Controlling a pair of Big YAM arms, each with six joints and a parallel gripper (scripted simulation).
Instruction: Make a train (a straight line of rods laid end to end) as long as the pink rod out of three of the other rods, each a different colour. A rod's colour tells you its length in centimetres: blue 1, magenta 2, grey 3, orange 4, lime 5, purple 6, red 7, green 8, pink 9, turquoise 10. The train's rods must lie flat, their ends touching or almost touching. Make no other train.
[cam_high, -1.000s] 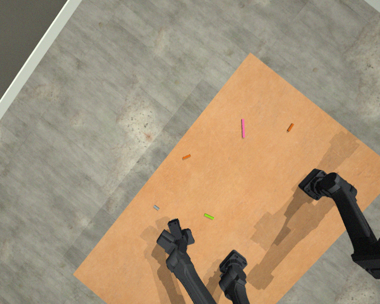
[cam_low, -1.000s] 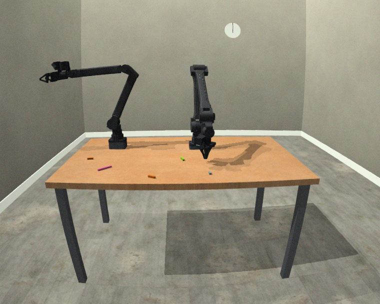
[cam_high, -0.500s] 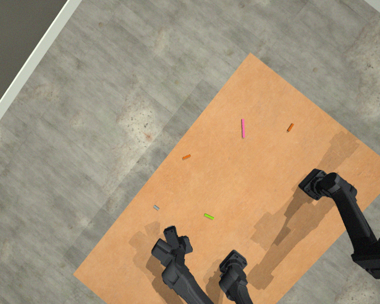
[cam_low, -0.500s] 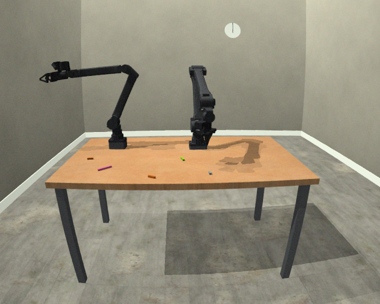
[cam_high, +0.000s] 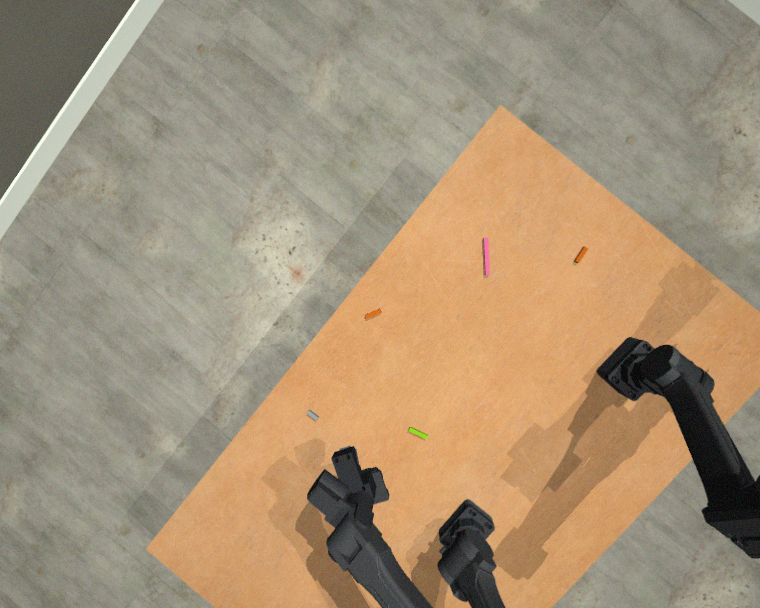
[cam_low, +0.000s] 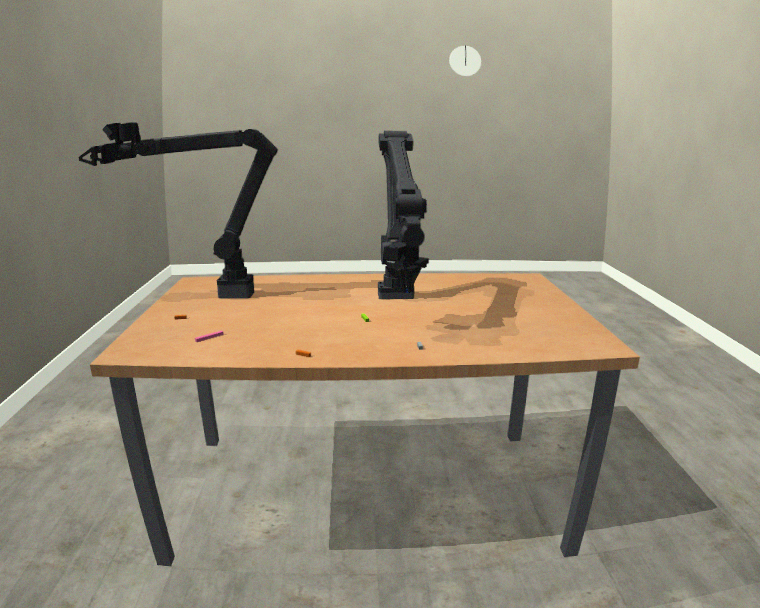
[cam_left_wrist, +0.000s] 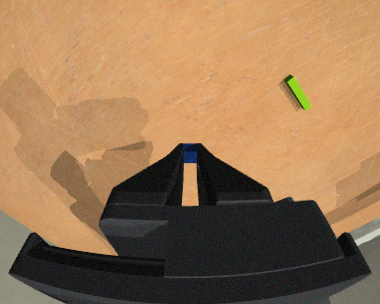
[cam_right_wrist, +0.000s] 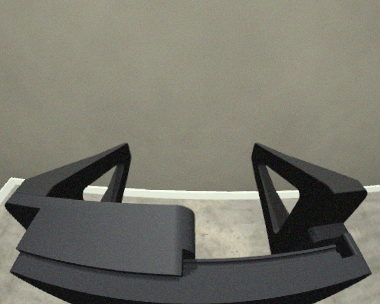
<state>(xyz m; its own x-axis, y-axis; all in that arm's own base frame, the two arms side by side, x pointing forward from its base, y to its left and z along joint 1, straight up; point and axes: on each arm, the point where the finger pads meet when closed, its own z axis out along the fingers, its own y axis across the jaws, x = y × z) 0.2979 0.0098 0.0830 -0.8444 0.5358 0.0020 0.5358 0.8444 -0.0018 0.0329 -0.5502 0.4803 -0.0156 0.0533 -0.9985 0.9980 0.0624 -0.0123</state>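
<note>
Now: left hand 50 mm past the lime rod, 120 mm to the left of it and 100 mm above it. Round my left hand: pink rod 130 mm ahead, 560 mm to the right, 100 mm below; then grey rod 180 mm ahead, 30 mm to the left, 100 mm below; then blue rod right at my left hand.
</note>
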